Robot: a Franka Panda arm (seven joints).
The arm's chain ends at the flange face. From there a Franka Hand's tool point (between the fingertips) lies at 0.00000 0.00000 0.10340 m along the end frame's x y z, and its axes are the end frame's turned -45 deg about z.
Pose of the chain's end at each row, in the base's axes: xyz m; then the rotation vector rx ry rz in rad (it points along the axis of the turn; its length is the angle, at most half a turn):
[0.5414 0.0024 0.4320 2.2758 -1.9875 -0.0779]
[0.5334 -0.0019 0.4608 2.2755 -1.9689 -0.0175]
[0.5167 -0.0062 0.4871 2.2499 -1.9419 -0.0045]
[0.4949 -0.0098 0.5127 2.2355 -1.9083 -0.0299]
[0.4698 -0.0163 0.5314 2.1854 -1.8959 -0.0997]
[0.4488 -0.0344 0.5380 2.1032 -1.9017 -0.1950]
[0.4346 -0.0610 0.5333 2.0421 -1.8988 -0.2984]
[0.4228 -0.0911 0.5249 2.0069 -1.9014 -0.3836]
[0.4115 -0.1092 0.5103 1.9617 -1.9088 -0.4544]
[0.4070 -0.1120 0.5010 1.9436 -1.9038 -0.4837]
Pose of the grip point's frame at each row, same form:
[0.5293 -0.0034 0.3295 2.8882 -0.9738 -0.1422]
[0.5236 -0.0114 0.3583 2.8683 -0.9524 -0.0930]
[0.5051 -0.0192 0.3852 2.8335 -0.9370 -0.1012]
[0.4798 -0.0242 0.4114 2.8146 -0.9137 -0.1427]
[0.4480 -0.0308 0.4314 2.7803 -0.9272 -0.2325]
[0.4181 -0.0477 0.4402 2.7280 -0.9725 -0.3516]
[0.3959 -0.0714 0.4380 2.6923 -1.0022 -0.4722]
[0.3788 -0.0979 0.4316 2.6780 -1.0255 -0.5638]
[0.3628 -0.1129 0.4191 2.6529 -1.0566 -0.6436]
[0.3561 -0.1148 0.4110 2.6400 -1.0617 -0.6791]

